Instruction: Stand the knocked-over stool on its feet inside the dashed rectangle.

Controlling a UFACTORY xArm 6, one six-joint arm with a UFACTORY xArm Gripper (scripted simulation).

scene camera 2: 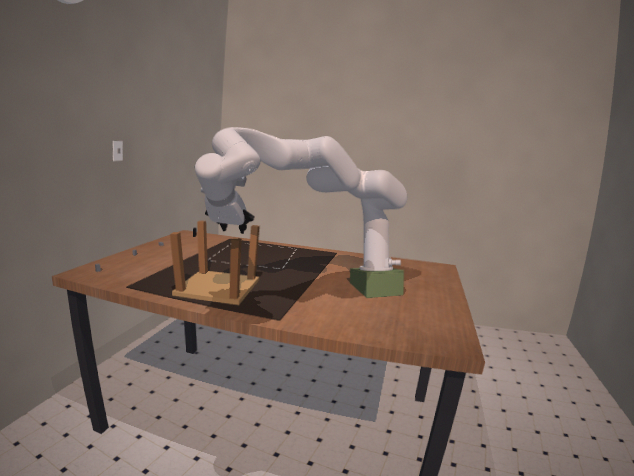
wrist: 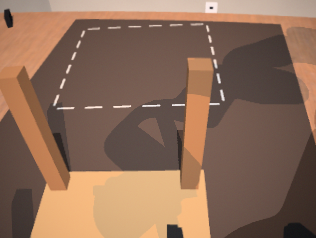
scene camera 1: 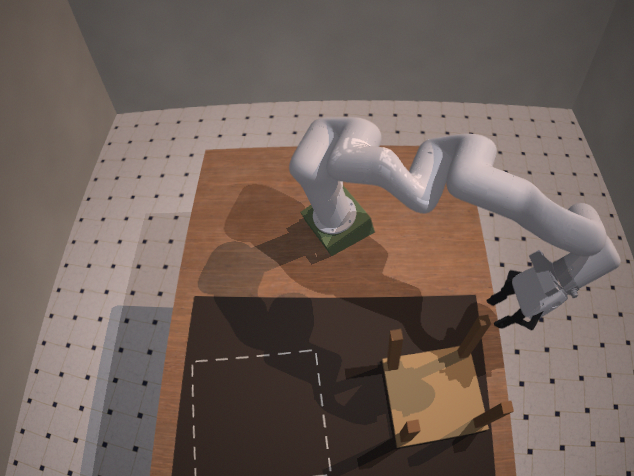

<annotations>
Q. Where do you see a wooden stool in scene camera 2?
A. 232, 288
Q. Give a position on a wooden stool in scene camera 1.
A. At 440, 388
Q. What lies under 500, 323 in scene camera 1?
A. The gripper.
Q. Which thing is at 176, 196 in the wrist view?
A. A wooden stool.
</annotations>
